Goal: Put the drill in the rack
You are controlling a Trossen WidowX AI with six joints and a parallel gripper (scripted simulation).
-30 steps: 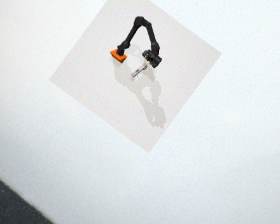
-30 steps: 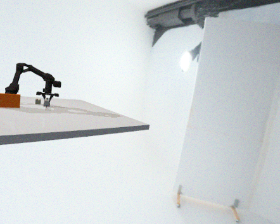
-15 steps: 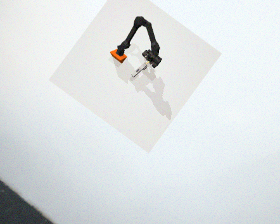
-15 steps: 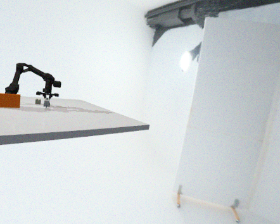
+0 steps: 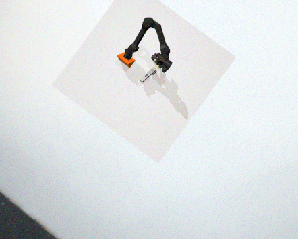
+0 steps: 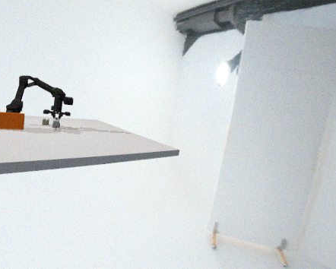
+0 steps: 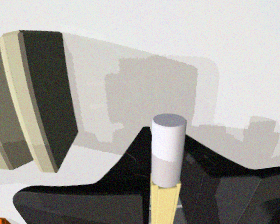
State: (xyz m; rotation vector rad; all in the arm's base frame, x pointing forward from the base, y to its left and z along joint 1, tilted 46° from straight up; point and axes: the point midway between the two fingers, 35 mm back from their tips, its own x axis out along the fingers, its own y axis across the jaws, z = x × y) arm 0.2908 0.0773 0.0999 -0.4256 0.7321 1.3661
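My gripper tip is now 4 cm to the left of the drill, 3 cm below it and 1 cm past it. From my gripper tip the other things lie so: key 16 cm to the right, 4 cm behind, 4 cm above; then rack 7 cm behind, 4 cm to the left, 1 cm above; then grey block 14 cm to the right, 3 cm behind, 3 cm above.
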